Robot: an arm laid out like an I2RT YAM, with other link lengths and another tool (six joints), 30 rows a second.
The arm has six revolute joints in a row. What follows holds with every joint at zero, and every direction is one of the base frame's.
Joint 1 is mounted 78.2 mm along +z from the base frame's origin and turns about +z.
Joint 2 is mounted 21.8 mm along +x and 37 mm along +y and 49.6 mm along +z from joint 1 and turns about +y.
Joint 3 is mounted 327.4 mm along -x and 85.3 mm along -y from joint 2 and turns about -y.
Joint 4 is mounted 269.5 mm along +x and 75.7 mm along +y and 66 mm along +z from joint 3 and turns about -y.
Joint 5 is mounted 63.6 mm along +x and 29.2 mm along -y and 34.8 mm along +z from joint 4 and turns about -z.
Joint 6 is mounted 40.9 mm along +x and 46.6 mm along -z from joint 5 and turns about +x.
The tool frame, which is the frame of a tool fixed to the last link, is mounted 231 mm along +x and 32 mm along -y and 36 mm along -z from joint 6; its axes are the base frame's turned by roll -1.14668, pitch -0.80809 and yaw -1.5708 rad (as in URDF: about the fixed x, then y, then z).
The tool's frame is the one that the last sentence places.
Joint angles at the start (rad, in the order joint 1, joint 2, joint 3, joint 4, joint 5, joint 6):
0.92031, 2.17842, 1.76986, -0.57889, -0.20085, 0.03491
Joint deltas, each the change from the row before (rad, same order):
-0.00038, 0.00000, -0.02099, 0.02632, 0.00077, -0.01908
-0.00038, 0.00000, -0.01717, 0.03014, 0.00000, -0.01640
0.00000, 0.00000, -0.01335, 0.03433, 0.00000, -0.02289
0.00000, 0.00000, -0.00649, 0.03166, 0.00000, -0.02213
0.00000, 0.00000, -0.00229, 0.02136, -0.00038, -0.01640
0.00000, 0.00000, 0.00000, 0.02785, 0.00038, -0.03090
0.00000, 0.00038, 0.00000, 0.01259, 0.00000, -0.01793
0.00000, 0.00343, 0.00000, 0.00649, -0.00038, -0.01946
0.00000, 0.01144, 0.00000, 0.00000, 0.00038, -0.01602
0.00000, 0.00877, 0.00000, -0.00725, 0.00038, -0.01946
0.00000, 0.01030, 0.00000, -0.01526, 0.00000, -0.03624
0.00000, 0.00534, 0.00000, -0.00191, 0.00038, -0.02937
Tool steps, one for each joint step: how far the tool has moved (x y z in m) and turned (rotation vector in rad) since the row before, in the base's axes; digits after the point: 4 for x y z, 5 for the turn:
0.0016, 0.0003, -0.0048, 0.00061, -0.01427, 0.01477
0.0028, 0.0023, -0.0025, 0.00745, -0.01700, 0.01293
0.0044, 0.0045, -0.0001, 0.01249, -0.02573, 0.01836
0.0053, 0.0057, 0.0026, 0.01571, -0.02816, 0.01746
0.0040, 0.0045, 0.0029, 0.01199, -0.02111, 0.01296
0.0064, 0.0065, 0.0054, 0.01530, -0.03600, 0.02329
0.0030, 0.0029, 0.0024, 0.00568, -0.01857, 0.01343
0.0017, 0.0014, -0.0006, -0.00183, -0.01384, 0.01473
0.0002, -0.0007, -0.0071, -0.01290, -0.00331, 0.01172
-0.0008, -0.0022, -0.0066, -0.01721, -0.00253, 0.01446
-0.0017, -0.0040, -0.0086, -0.02798, -0.00640, 0.02785
0.0007, -0.0006, -0.0032, -0.01193, -0.01329, 0.02263

